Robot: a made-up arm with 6 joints. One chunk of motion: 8 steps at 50 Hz.
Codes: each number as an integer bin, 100 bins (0 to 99) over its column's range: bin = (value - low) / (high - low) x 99, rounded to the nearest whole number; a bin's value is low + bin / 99 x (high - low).
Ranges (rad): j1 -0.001..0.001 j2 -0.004..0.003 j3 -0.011..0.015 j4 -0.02..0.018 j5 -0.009..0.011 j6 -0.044..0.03
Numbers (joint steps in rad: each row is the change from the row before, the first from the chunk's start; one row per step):
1: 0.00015 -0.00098 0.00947 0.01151 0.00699 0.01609
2: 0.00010 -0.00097 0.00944 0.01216 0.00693 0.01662
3: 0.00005 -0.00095 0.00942 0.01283 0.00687 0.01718
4: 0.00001 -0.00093 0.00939 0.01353 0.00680 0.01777
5: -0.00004 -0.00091 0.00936 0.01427 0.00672 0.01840
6: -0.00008 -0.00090 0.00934 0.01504 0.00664 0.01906
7: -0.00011 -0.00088 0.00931 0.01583 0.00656 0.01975
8: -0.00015 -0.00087 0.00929 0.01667 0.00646 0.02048
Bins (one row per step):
1: 57 43 78 82 79 80
2: 54 43 78 84 79 81
3: 52 43 78 86 79 82
4: 50 43 78 87 78 83
5: 48 44 78 89 78 83
6: 46 44 77 91 77 84
7: 44 44 77 93 77 85
8: 42 44 77 96 77 86

